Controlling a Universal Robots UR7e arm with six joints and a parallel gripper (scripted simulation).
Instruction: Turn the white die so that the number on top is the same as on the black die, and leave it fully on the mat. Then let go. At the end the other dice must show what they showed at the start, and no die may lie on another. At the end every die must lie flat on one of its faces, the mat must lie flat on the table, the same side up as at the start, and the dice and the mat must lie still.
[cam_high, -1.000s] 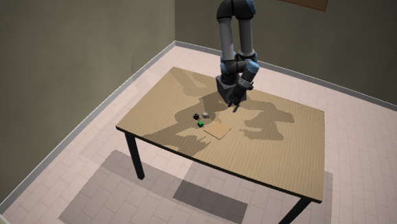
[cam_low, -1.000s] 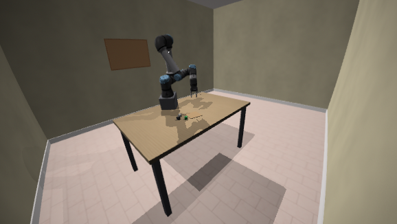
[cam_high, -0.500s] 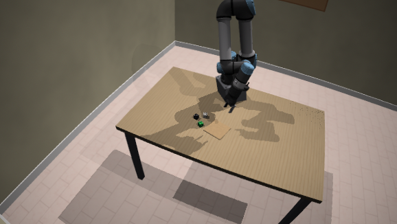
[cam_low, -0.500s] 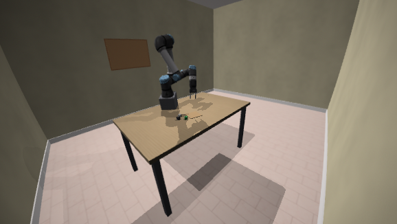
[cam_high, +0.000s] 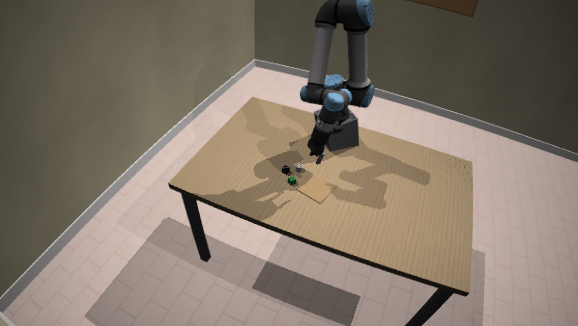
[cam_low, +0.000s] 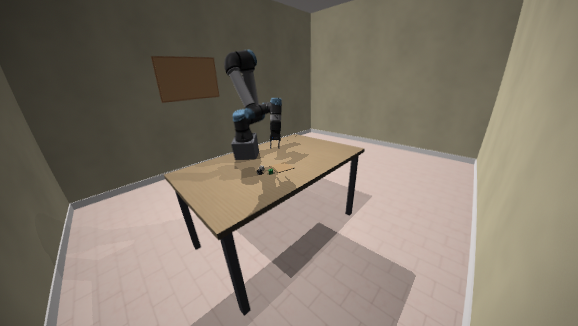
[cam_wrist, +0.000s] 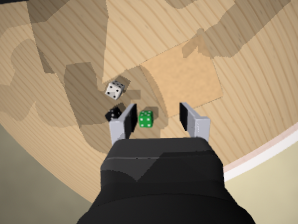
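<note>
My hand is 40 mm past the black die, 140 mm to the left of it and 150 mm above it. Round my hand: tan mat: 30 mm ahead, 30 mm to the left, 170 mm below; then green die: 30 mm ahead, 100 mm to the right, 150 mm below; then white die: 70 mm behind, 80 mm to the right, 150 mm below.
</note>
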